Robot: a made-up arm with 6 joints. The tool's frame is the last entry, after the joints.
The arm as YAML. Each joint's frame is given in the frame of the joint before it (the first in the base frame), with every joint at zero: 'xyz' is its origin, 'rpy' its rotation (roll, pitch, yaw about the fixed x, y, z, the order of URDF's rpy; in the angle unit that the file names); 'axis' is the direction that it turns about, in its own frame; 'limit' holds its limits. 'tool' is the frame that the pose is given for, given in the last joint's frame.
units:
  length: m
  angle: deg
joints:
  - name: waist
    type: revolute
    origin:
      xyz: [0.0, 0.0, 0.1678]
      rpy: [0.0, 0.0, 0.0]
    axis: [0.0, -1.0, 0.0]
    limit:
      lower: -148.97
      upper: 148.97
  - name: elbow
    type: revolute
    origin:
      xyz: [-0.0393, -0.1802, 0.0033]
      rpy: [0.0, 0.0, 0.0]
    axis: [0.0, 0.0, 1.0]
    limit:
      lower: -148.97
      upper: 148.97
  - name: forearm
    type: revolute
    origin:
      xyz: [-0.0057, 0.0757, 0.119]
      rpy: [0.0, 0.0, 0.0]
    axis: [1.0, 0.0, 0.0]
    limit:
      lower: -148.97
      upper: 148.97
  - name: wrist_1
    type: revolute
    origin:
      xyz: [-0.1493, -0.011, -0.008]
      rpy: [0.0, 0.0, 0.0]
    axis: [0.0, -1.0, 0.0]
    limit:
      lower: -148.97
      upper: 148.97
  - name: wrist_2
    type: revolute
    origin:
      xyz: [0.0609, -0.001, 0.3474]
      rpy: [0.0, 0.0, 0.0]
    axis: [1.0, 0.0, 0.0]
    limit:
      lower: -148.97
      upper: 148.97
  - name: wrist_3
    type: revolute
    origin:
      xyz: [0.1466, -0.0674, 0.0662]
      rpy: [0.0, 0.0, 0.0]
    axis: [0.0, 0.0, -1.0]
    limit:
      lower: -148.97
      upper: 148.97
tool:
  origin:
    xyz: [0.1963, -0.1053, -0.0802]
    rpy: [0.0, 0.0, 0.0]
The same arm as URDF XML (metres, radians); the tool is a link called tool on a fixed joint. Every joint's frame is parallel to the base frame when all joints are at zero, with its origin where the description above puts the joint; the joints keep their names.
<robot name="arm">
<link name="base_link"/>
<link name="link1"/>
<link name="link2"/>
<link name="link3"/>
<link name="link4"/>
<link name="link5"/>
<link name="link6"/>
<link name="tool"/>
<joint name="waist" type="revolute"><parent link="base_link"/><child link="link1"/><origin xyz="0 0 0.1678"/><axis xyz="0 -1 0"/><limit lower="-2.6" upper="2.6"/></joint>
<joint name="elbow" type="revolute"><parent link="link1"/><child link="link2"/><origin xyz="-0.0393 -0.1802 0.0033"/><axis xyz="0 0 1"/><limit lower="-2.6" upper="2.6"/></joint>
<joint name="forearm" type="revolute"><parent link="link2"/><child link="link3"/><origin xyz="-0.0057 0.0757 0.119"/><axis xyz="1 0 0"/><limit lower="-2.6" upper="2.6"/></joint>
<joint name="wrist_1" type="revolute"><parent link="link3"/><child link="link4"/><origin xyz="-0.1493 -0.011 -0.008"/><axis xyz="0 -1 0"/><limit lower="-2.6" upper="2.6"/></joint>
<joint name="wrist_2" type="revolute"><parent link="link4"/><child link="link5"/><origin xyz="0.0609 -0.001 0.3474"/><axis xyz="1 0 0"/><limit lower="-2.6" upper="2.6"/></joint>
<joint name="wrist_3" type="revolute"><parent link="link5"/><child link="link6"/><origin xyz="0.1466 -0.0674 0.0662"/><axis xyz="0 0 -1"/><limit lower="-2.6" upper="2.6"/></joint>
<joint name="tool_joint" type="fixed"><parent link="link6"/><child link="tool"/><origin xyz="0.1963 -0.1053 -0.0802"/></joint>
</robot>

